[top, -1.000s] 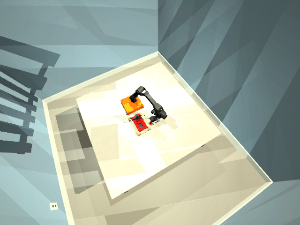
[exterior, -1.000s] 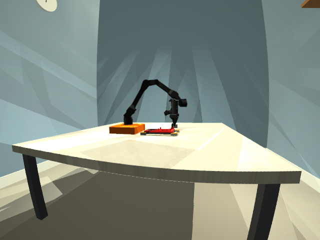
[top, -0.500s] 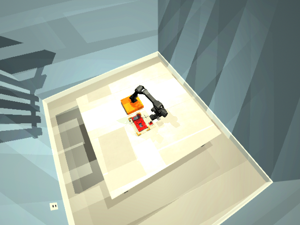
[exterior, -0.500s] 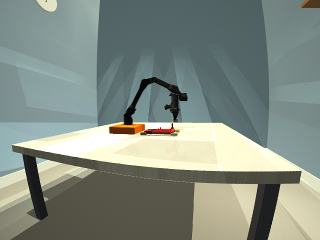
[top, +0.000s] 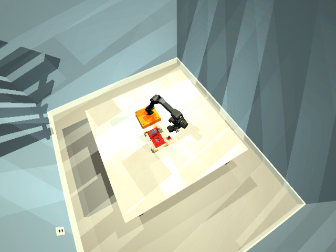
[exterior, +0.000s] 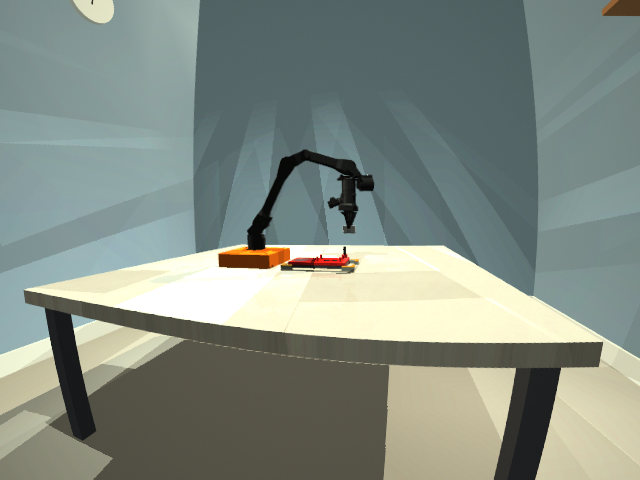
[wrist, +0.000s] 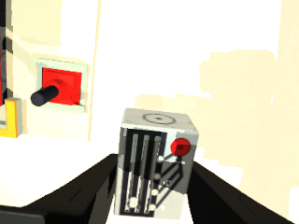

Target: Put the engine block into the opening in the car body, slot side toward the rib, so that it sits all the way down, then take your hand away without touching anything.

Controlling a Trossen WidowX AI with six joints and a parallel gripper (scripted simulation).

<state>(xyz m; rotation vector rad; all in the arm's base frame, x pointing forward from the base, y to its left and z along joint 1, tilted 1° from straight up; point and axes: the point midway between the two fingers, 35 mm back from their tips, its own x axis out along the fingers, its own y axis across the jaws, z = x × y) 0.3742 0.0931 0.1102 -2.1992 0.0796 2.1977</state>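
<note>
Right now my gripper tip is 8 cm past the pale base plate, 18 cm to the left of it and 12 cm above it. From my gripper tip the other things lie so: engine block (1 cm below).
</note>
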